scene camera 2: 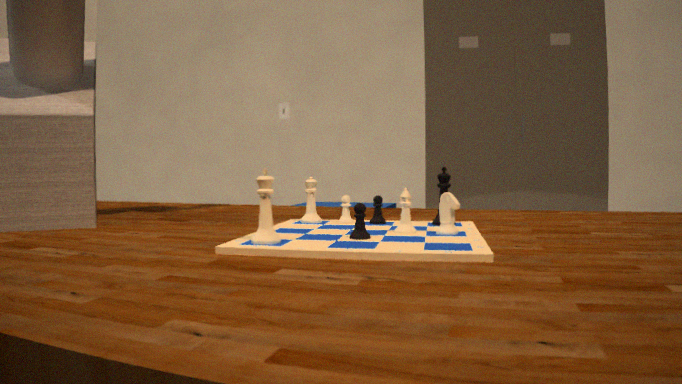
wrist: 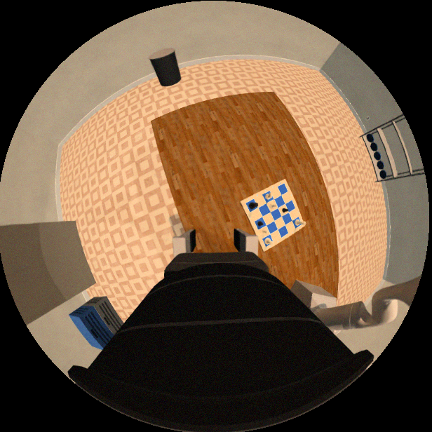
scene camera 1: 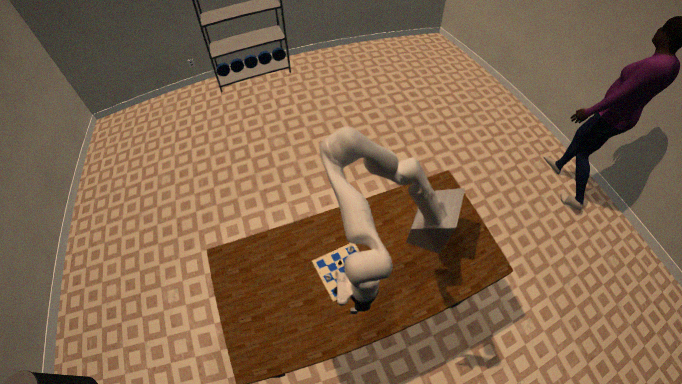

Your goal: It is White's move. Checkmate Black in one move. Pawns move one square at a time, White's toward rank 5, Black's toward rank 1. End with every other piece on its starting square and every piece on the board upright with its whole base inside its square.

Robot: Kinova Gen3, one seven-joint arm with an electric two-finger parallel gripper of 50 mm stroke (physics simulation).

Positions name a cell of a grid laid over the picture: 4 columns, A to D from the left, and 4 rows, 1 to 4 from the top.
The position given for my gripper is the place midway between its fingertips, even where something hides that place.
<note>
In view: my gripper (wrist: B3), a white king (scene camera 2: B3) and a chessboard (scene camera 2: B3).
The chessboard also shows in the wrist view (wrist: C3) and in scene camera 1 (scene camera 1: B3).
</note>
